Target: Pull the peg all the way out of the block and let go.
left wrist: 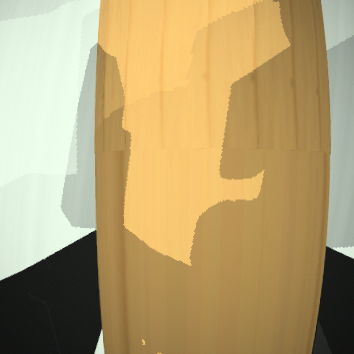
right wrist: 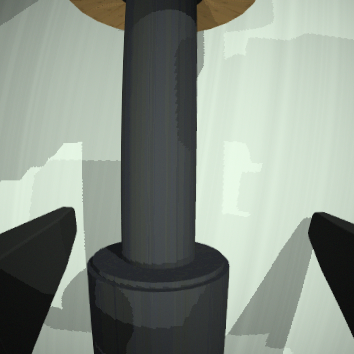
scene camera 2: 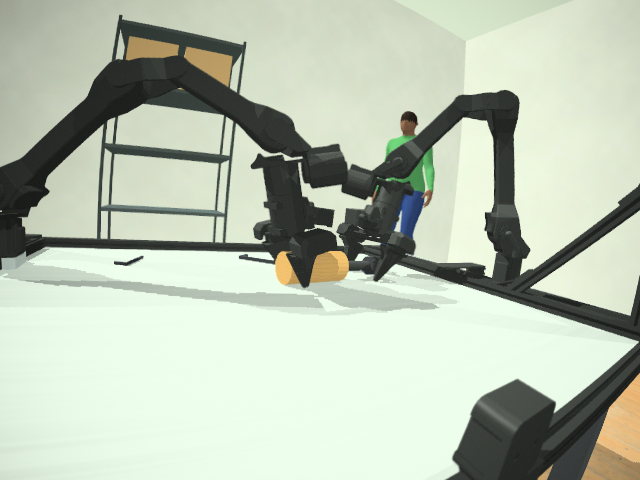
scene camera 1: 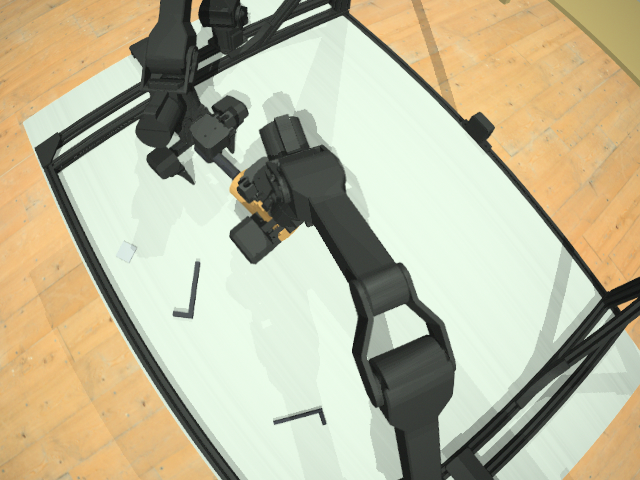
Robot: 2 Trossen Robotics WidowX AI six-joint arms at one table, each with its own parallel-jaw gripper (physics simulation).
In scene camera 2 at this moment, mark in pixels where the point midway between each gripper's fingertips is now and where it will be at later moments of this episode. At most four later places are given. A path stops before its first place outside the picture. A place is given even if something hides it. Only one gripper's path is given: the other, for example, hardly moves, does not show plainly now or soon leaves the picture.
My right gripper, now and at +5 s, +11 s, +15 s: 359,275; 359,276; 395,271; 420,264
